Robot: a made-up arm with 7 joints. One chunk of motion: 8 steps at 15 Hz.
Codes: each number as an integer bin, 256 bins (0 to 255) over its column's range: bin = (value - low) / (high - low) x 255, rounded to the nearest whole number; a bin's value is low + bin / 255 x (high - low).
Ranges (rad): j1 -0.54..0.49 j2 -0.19..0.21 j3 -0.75..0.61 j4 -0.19..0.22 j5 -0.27..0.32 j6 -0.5..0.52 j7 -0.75..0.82
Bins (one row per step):
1: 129 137 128 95 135 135 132
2: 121 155 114 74 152 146 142
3: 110 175 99 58 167 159 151
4: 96 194 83 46 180 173 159
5: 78 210 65 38 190 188 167
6: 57 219 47 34 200 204 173
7: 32 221 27 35 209 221 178
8: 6 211 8 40 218 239 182
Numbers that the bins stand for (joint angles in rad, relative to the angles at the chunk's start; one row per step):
1: -0.0189 0.0249 -0.0673 -0.0373 0.0424 0.0400 0.0627
2: -0.0513 0.0531 -0.1420 -0.0710 0.0817 0.0840 0.1243
3: -0.0957 0.0845 -0.2220 -0.0967 0.1164 0.1360 0.1797
4: -0.1522 0.1143 -0.3073 -0.1160 0.1465 0.1920 0.2289
5: -0.2249 0.1394 -0.4033 -0.1289 0.1696 0.2520 0.2782
6: -0.3098 0.1535 -0.4993 -0.1353 0.1927 0.3160 0.3151
7: -0.4107 0.1567 -0.6060 -0.1337 0.2136 0.3840 0.3459
8: -0.5158 0.1410 -0.7073 -0.1257 0.2344 0.4560 0.3705

